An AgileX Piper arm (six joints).
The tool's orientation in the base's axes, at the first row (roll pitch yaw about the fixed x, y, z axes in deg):
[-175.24, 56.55, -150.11]
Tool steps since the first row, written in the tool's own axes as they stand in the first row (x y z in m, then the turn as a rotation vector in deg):
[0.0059, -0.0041, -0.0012, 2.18, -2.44, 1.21]
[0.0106, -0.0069, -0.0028, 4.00, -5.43, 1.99]
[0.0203, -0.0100, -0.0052, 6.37, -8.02, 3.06]
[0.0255, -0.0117, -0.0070, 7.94, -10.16, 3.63]
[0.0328, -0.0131, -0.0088, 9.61, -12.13, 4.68]
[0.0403, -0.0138, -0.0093, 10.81, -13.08, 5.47]
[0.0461, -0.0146, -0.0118, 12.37, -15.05, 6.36]
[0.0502, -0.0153, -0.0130, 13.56, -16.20, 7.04]
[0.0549, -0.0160, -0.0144, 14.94, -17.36, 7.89]
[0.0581, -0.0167, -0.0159, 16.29, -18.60, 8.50]
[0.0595, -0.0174, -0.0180, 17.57, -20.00, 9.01]
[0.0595, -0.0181, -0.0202, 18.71, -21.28, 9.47]
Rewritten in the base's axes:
[-0.0019, -0.0057, -0.0041, 0.95, -2.38, -2.37]
[-0.0042, -0.0101, -0.0070, 1.98, -5.30, -4.18]
[-0.0093, -0.0163, -0.0136, 2.79, -7.91, -6.63]
[-0.0124, -0.0199, -0.0169, 3.41, -10.07, -8.15]
[-0.0167, -0.0238, -0.0219, 4.27, -11.94, -10.03]
[-0.0203, -0.0267, -0.0279, 4.71, -12.85, -11.43]
[-0.0247, -0.0298, -0.0313, 5.51, -14.74, -13.13]
[-0.0272, -0.0320, -0.0340, 5.96, -15.87, -14.44]
[-0.0302, -0.0344, -0.0372, 6.45, -17.00, -16.01]
[-0.0326, -0.0364, -0.0390, 6.81, -18.28, -17.41]
[-0.0346, -0.0381, -0.0390, 7.20, -19.71, -18.69]
[-0.0359, -0.0395, -0.0377, 7.57, -21.02, -19.84]

